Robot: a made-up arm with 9 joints. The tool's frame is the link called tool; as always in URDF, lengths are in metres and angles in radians. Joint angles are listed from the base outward. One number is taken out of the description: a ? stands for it. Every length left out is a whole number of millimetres.
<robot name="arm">
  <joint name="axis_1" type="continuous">
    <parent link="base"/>
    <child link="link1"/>
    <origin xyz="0.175 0.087 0.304" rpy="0 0 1.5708"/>
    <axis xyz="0 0 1"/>
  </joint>
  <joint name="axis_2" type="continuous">
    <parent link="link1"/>
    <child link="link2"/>
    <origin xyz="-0.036 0.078 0" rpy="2.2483 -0.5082 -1.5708"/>
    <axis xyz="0 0 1"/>
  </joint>
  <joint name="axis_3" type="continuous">
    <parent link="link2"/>
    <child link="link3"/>
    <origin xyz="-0.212 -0.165 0" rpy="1.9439 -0.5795 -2.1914"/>
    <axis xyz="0 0 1"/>
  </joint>
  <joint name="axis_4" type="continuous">
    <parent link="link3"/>
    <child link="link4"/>
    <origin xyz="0.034 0.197 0" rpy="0.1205 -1.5 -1.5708"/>
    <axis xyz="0 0 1"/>
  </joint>
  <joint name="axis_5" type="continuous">
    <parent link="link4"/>
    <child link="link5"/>
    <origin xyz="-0.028 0.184 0" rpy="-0.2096 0.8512 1.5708"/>
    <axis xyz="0 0 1"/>
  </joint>
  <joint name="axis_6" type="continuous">
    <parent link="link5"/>
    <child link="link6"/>
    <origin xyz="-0.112 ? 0" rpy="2.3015 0.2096 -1.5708"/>
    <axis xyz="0 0 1"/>
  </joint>
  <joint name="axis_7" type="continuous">
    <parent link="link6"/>
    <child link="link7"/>
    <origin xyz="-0.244 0.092 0" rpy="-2.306 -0.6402 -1.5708"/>
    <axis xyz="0 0 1"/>
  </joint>
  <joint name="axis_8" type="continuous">
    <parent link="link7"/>
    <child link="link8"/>
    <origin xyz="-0.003 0.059 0" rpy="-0.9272 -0.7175 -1.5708"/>
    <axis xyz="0 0 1"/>
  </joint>
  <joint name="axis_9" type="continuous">
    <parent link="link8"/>
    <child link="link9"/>
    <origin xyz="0.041 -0.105 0" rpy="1.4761 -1.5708 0"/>
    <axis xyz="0 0 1"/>
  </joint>
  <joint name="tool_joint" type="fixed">
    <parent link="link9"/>
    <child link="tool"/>
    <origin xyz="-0.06 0.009 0" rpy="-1.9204 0.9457 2.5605"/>
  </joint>
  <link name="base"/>
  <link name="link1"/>
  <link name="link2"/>
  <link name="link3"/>
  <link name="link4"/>
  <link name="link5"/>
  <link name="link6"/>
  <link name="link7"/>
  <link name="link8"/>
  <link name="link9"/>
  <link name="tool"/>
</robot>
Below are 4 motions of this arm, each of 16 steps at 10 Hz.
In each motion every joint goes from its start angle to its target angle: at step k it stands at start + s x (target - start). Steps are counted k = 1, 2, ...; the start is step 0. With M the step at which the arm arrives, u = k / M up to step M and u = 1 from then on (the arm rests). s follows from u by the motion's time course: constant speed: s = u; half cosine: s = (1 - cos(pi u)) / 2; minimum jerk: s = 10 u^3 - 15 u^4 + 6 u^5.
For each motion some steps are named. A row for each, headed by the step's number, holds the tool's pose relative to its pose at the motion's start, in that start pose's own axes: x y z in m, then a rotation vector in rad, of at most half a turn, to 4 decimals.
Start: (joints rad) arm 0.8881 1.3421 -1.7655 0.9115 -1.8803 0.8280 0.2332 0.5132 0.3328
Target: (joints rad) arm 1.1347 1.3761 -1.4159 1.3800 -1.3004 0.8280 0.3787 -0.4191 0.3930
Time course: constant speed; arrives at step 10
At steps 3, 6, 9, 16:
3: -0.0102 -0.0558 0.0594 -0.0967 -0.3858 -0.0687
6: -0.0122 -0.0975 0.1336 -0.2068 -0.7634 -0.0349
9: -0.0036 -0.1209 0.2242 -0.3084 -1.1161 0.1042
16: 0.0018 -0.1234 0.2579 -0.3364 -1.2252 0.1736

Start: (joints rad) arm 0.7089 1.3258 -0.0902 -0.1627 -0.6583 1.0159 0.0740 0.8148 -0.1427
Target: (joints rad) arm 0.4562 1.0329 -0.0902 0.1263 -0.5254 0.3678 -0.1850 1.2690 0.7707
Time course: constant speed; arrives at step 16
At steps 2, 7, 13, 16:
2: -0.0198 -0.0137 0.0396 -0.1574 -0.0624 -0.1136
7: -0.0750 -0.0251 0.1394 -0.5531 -0.2014 -0.3785
13: -0.1455 0.0005 0.2508 -1.0240 -0.3325 -0.6653
16: -0.1802 0.0266 0.2998 -1.2552 -0.3817 -0.7976

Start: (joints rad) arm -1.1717 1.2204 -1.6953 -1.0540 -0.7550 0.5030 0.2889 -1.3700 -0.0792
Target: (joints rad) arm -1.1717 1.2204 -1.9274 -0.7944 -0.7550 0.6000 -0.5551 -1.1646 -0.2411
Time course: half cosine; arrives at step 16
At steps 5, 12, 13, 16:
5: -0.0156 0.0089 -0.0639 0.0945 -0.1074 -0.1215
12: -0.0267 0.0770 -0.2362 0.4072 -0.3749 -0.5031
13: -0.0248 0.0865 -0.2513 0.4411 -0.3984 -0.5429
16: -0.0215 0.1000 -0.2711 0.4878 -0.4297 -0.5974

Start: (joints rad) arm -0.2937 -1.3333 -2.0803 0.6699 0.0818 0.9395 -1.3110 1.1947 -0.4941
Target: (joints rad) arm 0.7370 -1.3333 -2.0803 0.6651 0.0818 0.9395 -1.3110 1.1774 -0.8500
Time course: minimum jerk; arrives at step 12
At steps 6, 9, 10, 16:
6: 0.1251 0.1031 0.0580 0.3448 0.1577 -0.4306
9: 0.2525 0.1315 0.1023 0.6383 0.2195 -0.7718
10: 0.2755 0.1310 0.1092 0.6896 0.2239 -0.8303
16: 0.2875 0.1302 0.1126 0.7164 0.2254 -0.8609

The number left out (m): 0.097
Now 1 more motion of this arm.
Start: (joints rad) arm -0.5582 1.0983 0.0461 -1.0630 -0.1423 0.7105 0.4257 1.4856 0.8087
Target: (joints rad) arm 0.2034 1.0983 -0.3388 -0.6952 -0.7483 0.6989 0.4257 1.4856 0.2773
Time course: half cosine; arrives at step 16
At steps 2, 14, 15, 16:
2: 0.0049 0.0190 0.0069 0.0183 -0.0141 0.0540
14: -0.2289 0.4350 0.1671 0.2408 -0.1100 1.4332
15: -0.2450 0.4417 0.1704 0.2397 -0.1074 1.4757
16: -0.2505 0.4439 0.1714 0.2392 -0.1064 1.4901

